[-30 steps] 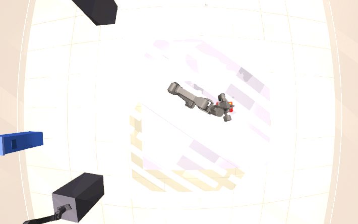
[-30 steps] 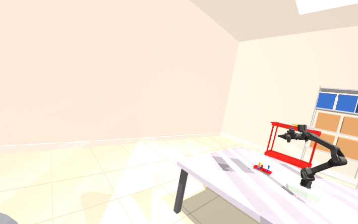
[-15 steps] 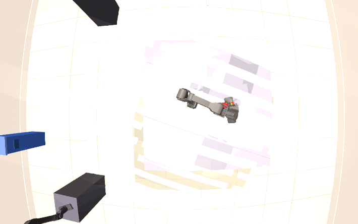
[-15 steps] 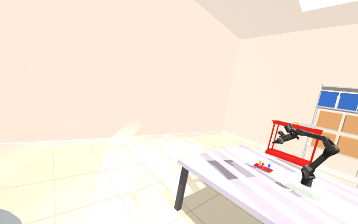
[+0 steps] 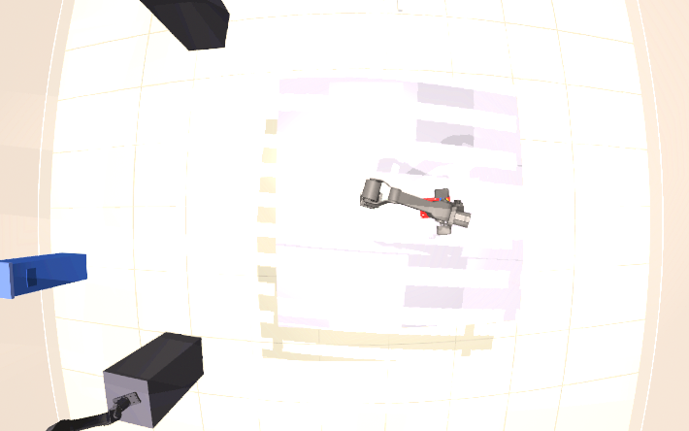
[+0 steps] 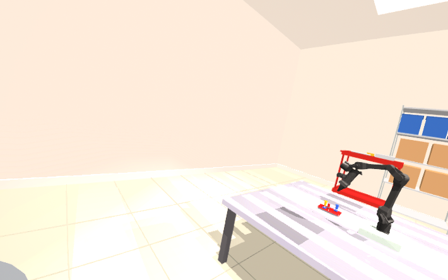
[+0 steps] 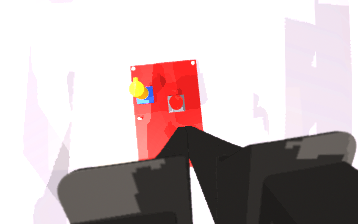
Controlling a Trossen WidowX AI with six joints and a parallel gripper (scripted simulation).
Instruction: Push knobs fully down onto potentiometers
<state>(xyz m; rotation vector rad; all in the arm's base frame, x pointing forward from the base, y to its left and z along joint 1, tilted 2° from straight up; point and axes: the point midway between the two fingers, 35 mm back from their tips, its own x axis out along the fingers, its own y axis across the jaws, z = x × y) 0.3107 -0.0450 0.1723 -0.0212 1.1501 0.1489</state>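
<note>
Right now the blue knob is 120 mm below my gripper tip and 20 mm behind it. Also, from my gripper tip: orange knob (110 mm below, 50 mm to the left, 50 mm ahead).
</note>
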